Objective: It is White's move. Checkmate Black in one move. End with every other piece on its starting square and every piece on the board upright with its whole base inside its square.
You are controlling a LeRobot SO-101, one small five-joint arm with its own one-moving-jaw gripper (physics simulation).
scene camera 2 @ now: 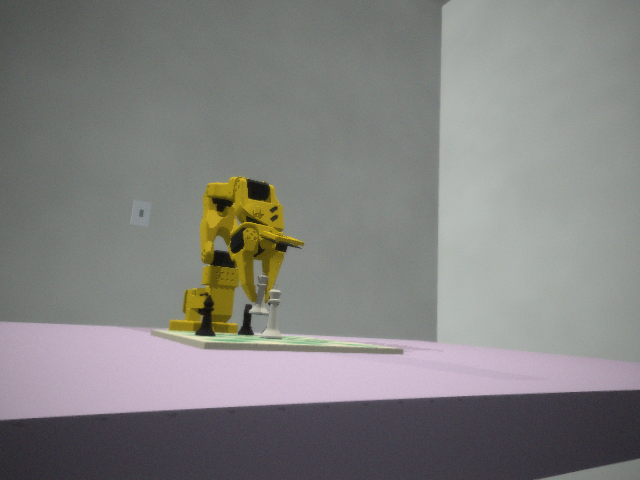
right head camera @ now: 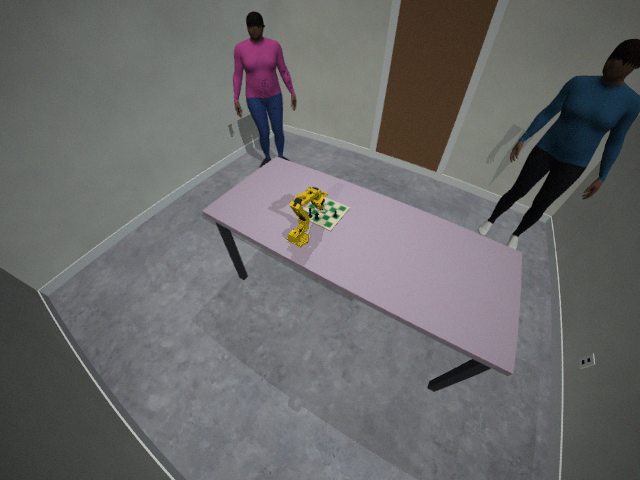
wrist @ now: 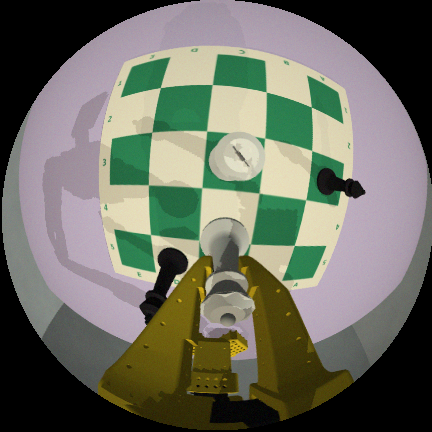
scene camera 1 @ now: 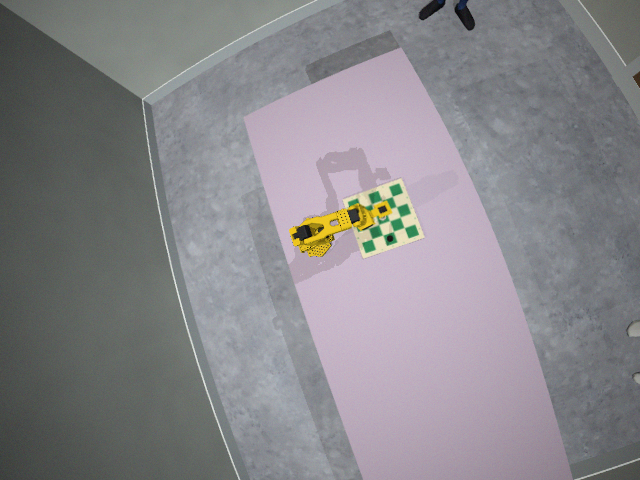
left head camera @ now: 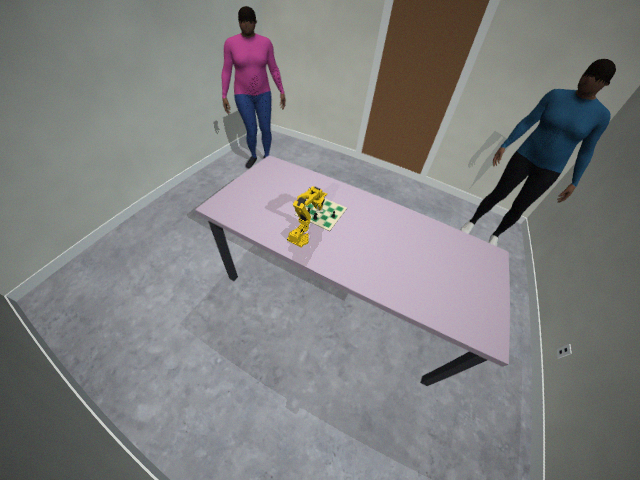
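Note:
My gripper is shut on the white queen, holding it nearly upright by its stem. Its base hangs a little above the board, over about C4 in the wrist view. The white king stands upright on C3, close to the queen. A black piece with a pointed top stands on A3. A black king-like piece stands at D5, partly behind the left jaw. A shorter black piece stands near the back; the jaws hide it in the wrist view.
The board lies on a pink table in front of the arm's base. A person in pink and a person in blue stand beyond the table, near the walls.

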